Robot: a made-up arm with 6 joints.
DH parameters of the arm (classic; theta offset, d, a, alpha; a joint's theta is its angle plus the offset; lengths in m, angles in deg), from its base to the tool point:
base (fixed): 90 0.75 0.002 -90
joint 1: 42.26 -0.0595 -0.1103 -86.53
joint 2: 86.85 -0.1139 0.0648 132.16
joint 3: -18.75 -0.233 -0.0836 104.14
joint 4: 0 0.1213 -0.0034 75.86
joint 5: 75.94 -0.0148 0.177 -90
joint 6: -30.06 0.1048 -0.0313 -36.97
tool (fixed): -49.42 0.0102 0 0
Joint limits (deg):
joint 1: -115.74..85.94
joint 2: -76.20..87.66
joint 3: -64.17..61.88
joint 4: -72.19..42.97
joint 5: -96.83..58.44
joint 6: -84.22..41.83
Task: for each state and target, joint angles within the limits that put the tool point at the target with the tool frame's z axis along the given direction. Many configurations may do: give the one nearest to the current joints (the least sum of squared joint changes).
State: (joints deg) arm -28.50 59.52 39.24 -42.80 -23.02 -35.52
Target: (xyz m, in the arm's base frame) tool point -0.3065 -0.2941 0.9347 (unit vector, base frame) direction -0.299 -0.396 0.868
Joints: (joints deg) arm -42.03 80.44 24.41 -65.12 -20.29 -42.69
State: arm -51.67 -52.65 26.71 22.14 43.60 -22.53
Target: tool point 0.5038 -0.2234 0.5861 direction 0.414 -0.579 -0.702
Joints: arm -91.66 -70.03 61.64 42.97 49.52 -38.95
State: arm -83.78 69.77 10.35 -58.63 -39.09 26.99
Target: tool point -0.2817 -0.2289 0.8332 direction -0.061 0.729 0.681
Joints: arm -51.81 48.96 -16.00 -15.08 -22.86 41.05
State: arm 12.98 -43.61 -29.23 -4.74 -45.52 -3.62
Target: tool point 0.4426 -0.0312 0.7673 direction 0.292 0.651 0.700
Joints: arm -24.30 -76.20 19.83 -28.61 -86.69 38.31
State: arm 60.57 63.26 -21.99 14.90 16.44 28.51
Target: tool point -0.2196 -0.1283 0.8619 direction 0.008 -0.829 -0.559
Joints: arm 68.48 40.93 -52.02 26.24 17.75 -0.48
